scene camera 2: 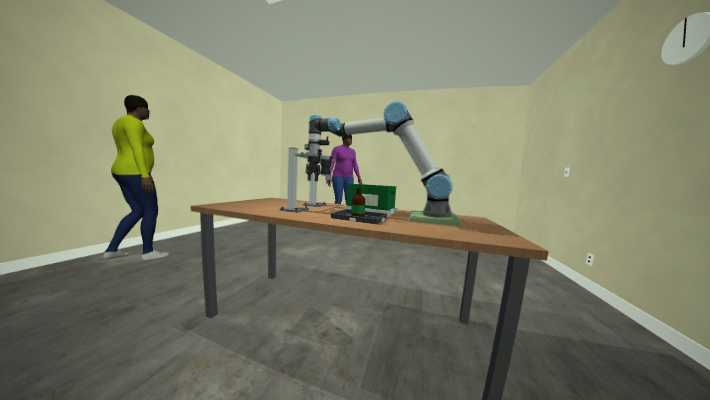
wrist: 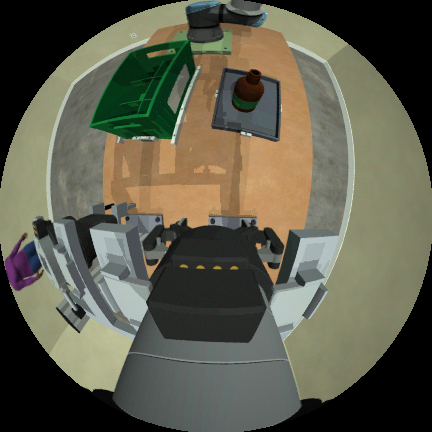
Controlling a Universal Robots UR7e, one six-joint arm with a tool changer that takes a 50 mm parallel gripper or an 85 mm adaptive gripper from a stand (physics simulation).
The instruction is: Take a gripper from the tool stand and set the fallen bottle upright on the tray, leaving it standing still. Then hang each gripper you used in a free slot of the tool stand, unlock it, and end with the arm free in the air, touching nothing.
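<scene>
I can see my adaptive gripper [wrist: 208, 246]. There is a tool stand [wrist: 118, 247] here as well, and I also see a brown bottle [wrist: 248, 89].
</scene>
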